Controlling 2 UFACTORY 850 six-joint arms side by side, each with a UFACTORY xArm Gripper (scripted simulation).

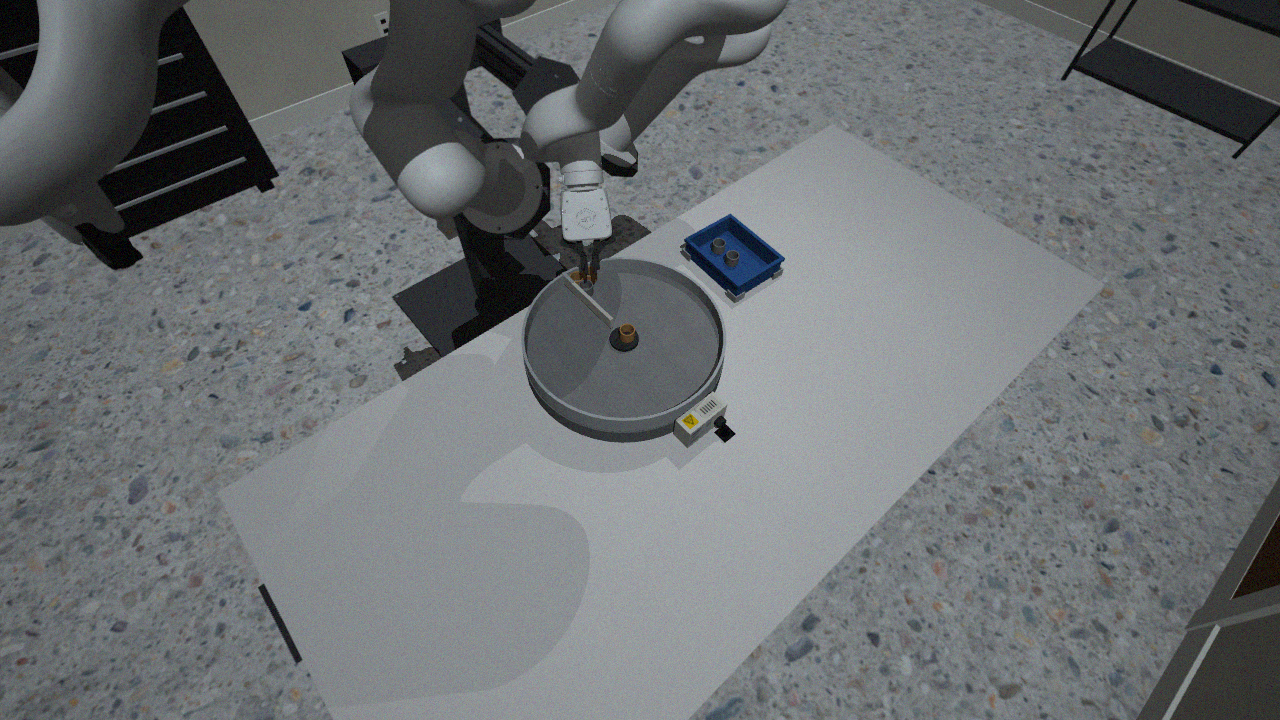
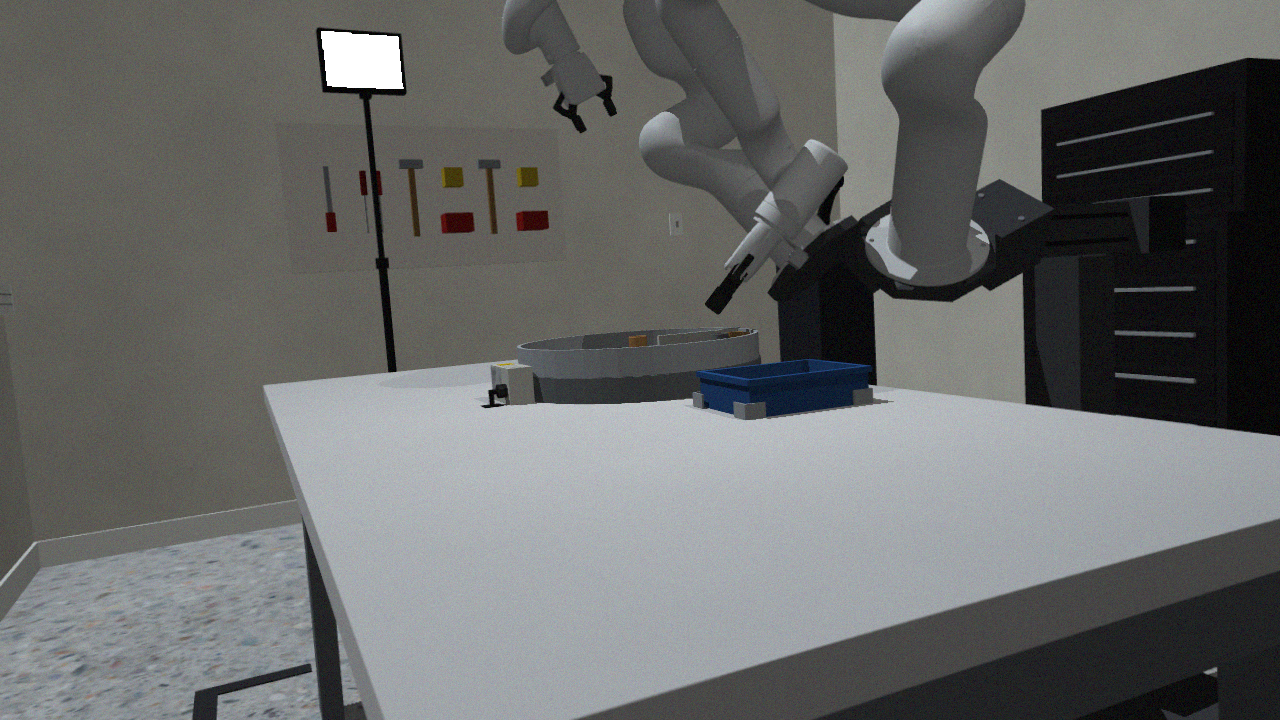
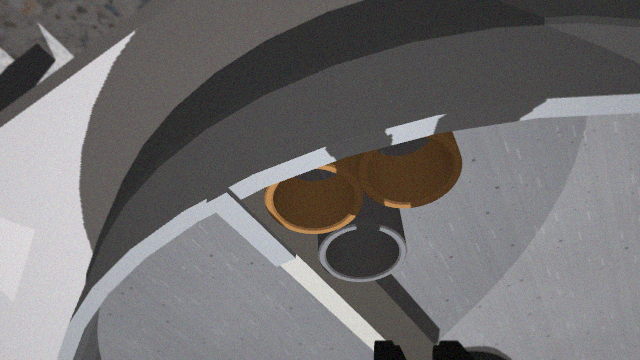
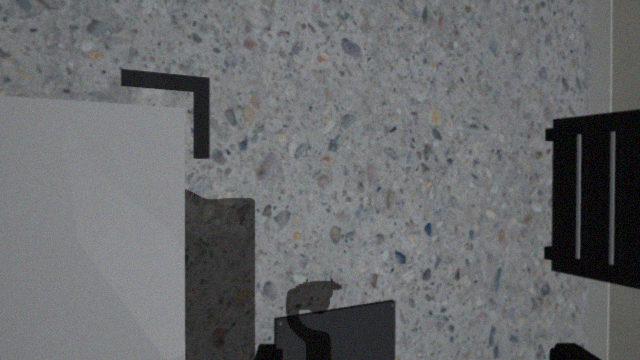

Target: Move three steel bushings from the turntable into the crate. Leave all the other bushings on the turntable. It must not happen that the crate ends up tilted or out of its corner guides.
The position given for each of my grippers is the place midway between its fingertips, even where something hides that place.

Note:
I see my left gripper (image 1: 591, 274), my right gripper (image 1: 105, 229), a blue crate (image 2: 797, 392), a steel bushing (image 3: 362, 255), a bronze bushing (image 3: 416, 179) and a bronze bushing (image 3: 312, 207).
The blue crate also shows in image 1 (image 1: 758, 261). My left gripper also shows in image 2 (image 2: 711, 309). My right gripper is seen too in image 2 (image 2: 598, 123). Image 3 does not show the blue crate: it is out of frame. Image 4 does not show the blue crate: it is out of frame.

